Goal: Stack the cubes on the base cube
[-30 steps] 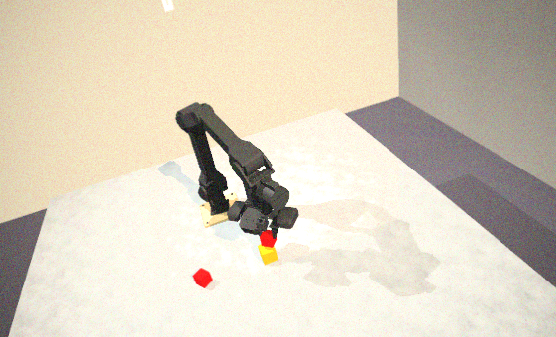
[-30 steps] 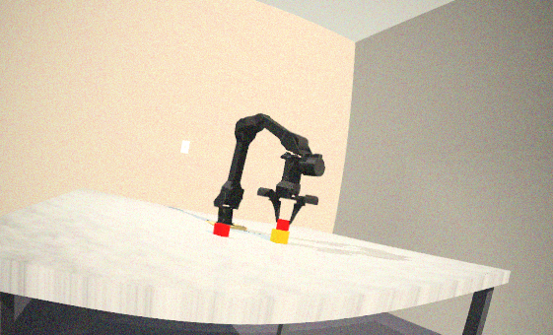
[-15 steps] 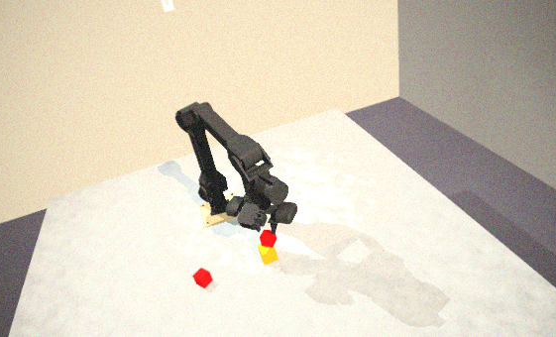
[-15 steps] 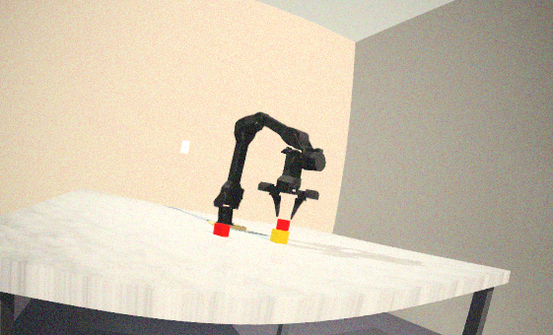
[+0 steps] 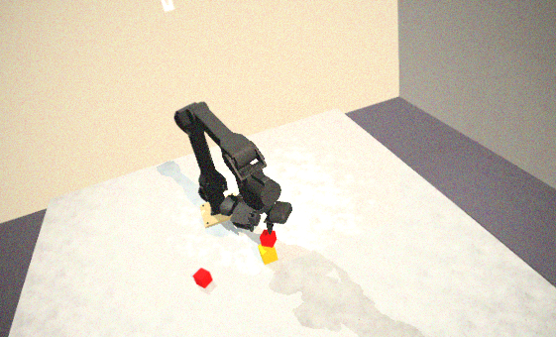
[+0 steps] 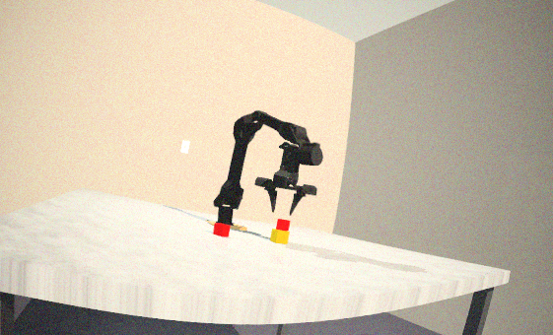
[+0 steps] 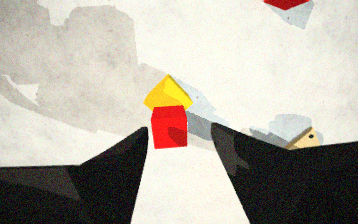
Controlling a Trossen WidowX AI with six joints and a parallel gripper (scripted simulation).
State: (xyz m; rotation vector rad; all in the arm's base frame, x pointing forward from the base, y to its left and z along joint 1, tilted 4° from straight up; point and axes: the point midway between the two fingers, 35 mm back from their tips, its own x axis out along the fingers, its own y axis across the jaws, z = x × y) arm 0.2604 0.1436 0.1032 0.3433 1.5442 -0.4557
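Now: gripper tip 70 mm above the yellow cube and 10 mm short of it.
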